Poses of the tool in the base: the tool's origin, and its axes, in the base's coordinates. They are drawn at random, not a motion.
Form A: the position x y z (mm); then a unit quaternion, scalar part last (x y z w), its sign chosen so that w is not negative.
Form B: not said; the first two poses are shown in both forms.
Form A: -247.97 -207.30 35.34 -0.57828 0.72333 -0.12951 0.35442
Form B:
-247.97 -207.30 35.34
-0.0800 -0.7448 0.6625
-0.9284 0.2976 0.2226
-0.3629 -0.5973 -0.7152

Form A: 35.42 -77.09 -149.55 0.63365 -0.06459 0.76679 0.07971
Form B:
35.42 -77.09 -149.55
-0.1843 -0.2041 0.9615
0.0404 -0.9789 -0.2001
0.9820 0.0020 0.1886

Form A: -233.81 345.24 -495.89 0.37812 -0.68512 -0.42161 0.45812
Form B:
-233.81 345.24 -495.89
-0.2943 -0.1318 -0.9466
-0.9044 0.3585 0.2313
0.3089 0.9242 -0.2247

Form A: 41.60 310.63 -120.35 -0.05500 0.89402 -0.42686 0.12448
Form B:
41.60 310.63 -120.35
-0.9630 0.0079 0.2695
-0.2046 0.6295 -0.7495
-0.1756 -0.7769 -0.6046

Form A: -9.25 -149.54 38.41 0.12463 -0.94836 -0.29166 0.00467
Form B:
-9.25 -149.54 38.41
-0.9689 -0.2337 -0.0816
-0.2391 0.7988 0.5520
-0.0638 0.5544 -0.8298

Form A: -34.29 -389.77 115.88 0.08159 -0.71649 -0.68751 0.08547
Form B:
-34.29 -389.77 115.88
-0.9721 0.0006 -0.2347
-0.2344 0.0413 0.9713
0.0103 0.9991 -0.0400

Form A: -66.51 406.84 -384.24 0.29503 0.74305 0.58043 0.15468
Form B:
-66.51 406.84 -384.24
-0.7781 0.2589 0.5724
0.6180 0.1521 0.7713
0.1126 0.9539 -0.2783

